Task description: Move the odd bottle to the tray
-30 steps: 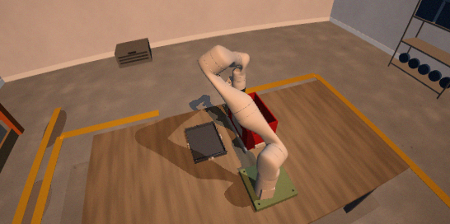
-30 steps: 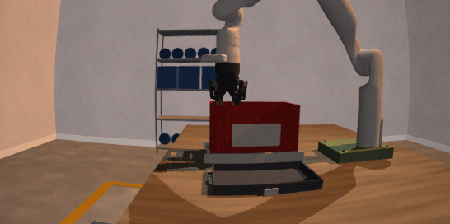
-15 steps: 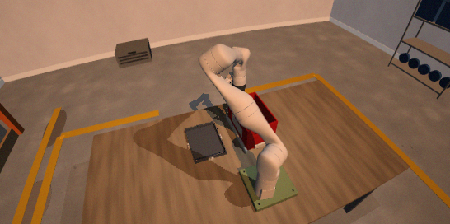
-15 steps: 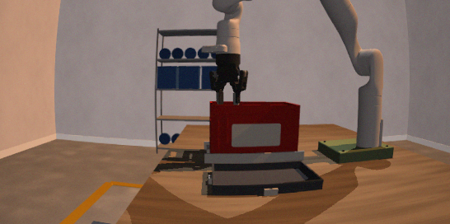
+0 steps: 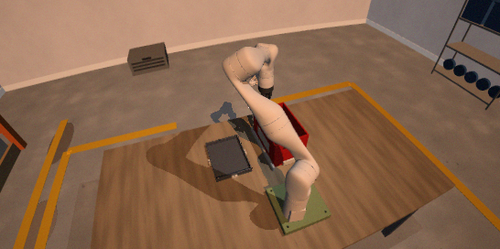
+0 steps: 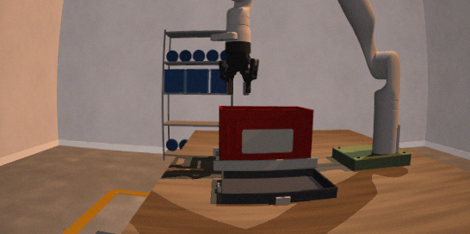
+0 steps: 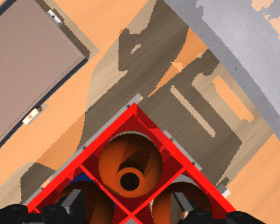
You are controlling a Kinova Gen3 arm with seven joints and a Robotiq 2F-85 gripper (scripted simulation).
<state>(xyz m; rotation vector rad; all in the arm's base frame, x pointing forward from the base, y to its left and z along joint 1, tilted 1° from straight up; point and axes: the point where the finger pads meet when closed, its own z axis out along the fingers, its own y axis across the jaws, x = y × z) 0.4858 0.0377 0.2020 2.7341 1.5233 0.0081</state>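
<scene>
My hand is 15 cm above the red crate, 7 cm past it and 6 cm to the left of it. Also, from my hand: dark tray 23 cm to the left, 22 cm below, 13 cm behind.
</scene>
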